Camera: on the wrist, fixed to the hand. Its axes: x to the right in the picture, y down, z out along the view.
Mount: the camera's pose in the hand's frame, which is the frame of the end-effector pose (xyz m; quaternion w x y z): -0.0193 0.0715 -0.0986 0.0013 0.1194 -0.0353 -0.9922
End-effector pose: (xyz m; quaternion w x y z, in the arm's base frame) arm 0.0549 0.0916 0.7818 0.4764 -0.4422 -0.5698 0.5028
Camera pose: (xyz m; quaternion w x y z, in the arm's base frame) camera 0.1570 0.0950 0.7128 0.5322 0.6394 -0.3963 -0.3884
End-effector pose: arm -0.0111 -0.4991 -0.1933 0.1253 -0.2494 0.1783 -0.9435
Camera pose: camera -0.0351 -0.5305 -0.3101 0.9000 0.1956 0.3643 0.1380
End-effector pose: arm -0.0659 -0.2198 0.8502 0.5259 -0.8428 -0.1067 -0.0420
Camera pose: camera -0.0646 -0.3410 0.8276 0.0559 0.1661 -0.8599 -0.4794
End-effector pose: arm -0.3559 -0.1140 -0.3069 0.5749 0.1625 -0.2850 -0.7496
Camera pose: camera -0.2390 -0.1319 -0.3420 0.7725 -0.3252 -0.0511 0.5431
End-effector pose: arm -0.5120 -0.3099 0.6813 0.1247 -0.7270 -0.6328 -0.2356
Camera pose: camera -0.4619 -0.3858 0.7646 0.1691 -0.6335 0.7547 0.0228
